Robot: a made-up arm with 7 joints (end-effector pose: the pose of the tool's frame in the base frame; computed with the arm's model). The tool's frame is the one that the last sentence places.
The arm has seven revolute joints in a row. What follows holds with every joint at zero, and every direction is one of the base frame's. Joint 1 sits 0.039 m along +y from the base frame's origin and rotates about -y. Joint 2 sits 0.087 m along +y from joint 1 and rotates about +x. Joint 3 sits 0.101 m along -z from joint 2 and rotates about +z. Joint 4 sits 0.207 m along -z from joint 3 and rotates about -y. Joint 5 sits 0.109 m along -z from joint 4 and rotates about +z. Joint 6 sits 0.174 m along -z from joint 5 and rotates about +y. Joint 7 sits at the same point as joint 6 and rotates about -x. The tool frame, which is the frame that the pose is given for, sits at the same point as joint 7; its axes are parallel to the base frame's.
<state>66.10 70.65 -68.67 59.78 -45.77 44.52 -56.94</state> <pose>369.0 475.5 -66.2 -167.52 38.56 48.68</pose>
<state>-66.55 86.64 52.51 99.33 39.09 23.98 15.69</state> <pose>256.5 400.7 -74.0 20.65 -45.64 -43.66</pose>
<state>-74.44 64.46 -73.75 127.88 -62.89 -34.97 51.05</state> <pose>-225.4 154.7 -127.6 -132.26 -33.86 -111.29</pose>
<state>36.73 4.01 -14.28 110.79 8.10 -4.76 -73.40</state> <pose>332.0 75.4 -16.3 8.41 -127.11 76.45</pose>
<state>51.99 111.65 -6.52 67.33 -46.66 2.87 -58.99</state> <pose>60.2 524.6 282.2 -145.92 30.85 24.73</pose>
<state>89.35 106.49 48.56 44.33 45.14 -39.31 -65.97</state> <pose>-285.5 573.4 134.1 -8.44 50.20 -80.21</pose>
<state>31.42 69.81 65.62 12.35 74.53 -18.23 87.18</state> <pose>99.5 693.6 -115.0 13.68 -171.35 8.86</pose>
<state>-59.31 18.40 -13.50 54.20 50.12 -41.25 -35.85</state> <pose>-287.0 224.6 -429.9 45.89 -24.66 35.25</pose>
